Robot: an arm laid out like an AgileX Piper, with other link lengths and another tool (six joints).
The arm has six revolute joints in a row. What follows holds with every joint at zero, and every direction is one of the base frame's. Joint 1 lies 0.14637 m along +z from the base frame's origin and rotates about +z. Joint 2 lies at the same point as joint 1 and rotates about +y. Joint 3 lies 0.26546 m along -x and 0.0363 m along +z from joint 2 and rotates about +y. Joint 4 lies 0.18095 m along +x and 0.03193 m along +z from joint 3 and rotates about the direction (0.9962, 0, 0.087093). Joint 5 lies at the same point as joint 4 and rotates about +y. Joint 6 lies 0.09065 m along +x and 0.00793 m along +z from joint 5 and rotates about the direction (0.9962, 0, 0.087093). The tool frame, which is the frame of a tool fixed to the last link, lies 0.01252 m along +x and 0.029 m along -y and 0.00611 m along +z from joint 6; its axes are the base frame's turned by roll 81.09, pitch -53.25 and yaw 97.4 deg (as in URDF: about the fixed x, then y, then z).
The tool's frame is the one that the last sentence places.
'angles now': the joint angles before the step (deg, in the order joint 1, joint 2, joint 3, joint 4, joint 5, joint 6). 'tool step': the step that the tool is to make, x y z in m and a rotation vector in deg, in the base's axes. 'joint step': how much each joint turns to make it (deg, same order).
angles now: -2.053 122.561 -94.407 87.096 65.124 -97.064
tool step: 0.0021 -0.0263 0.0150 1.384 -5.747 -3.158
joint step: -3.807 -0.974 -0.009 3.504 1.188 -5.134
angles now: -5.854 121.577 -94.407 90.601 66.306 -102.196
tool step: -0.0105 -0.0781 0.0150 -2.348 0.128 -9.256
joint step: -11.356 -3.023 -0.016 -4.052 1.211 2.898
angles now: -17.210 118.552 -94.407 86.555 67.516 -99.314
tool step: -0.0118 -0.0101 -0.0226 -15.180 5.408 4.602
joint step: -1.641 -0.329 0.005 -17.511 0.795 0.657
